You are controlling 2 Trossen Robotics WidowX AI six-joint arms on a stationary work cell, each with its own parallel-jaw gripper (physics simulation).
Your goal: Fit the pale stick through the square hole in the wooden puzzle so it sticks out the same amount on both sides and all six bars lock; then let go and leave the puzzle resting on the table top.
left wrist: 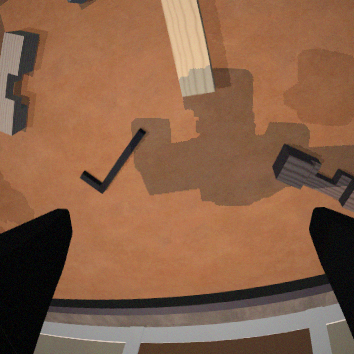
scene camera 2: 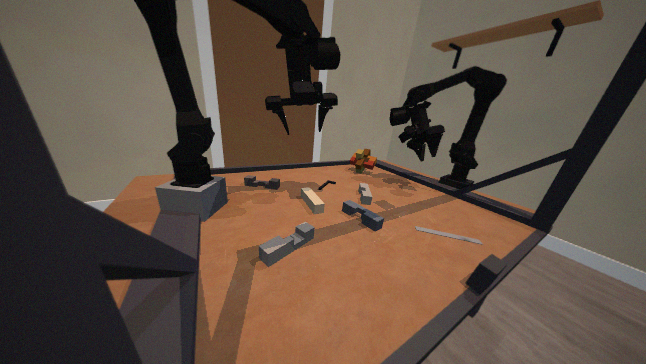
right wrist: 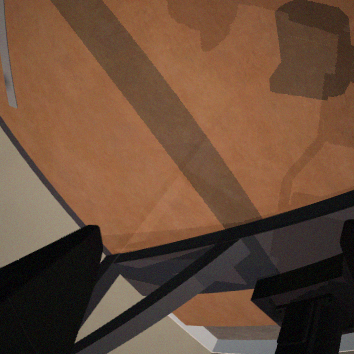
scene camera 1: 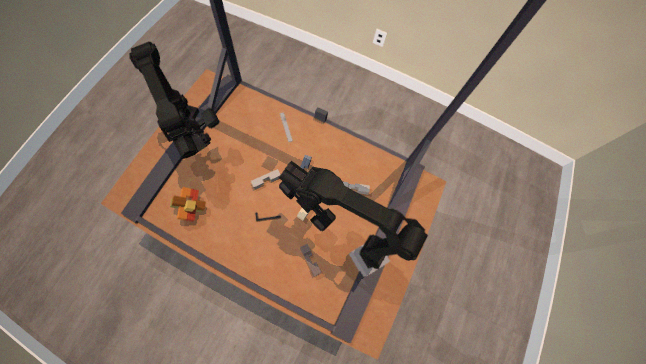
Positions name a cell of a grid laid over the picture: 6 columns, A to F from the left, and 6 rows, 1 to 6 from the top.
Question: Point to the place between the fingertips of my left gripper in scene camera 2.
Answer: At C3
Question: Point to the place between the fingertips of my left gripper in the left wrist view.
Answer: D4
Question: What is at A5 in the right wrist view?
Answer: My right gripper.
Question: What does my right gripper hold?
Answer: Nothing.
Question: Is my left gripper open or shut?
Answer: Open.
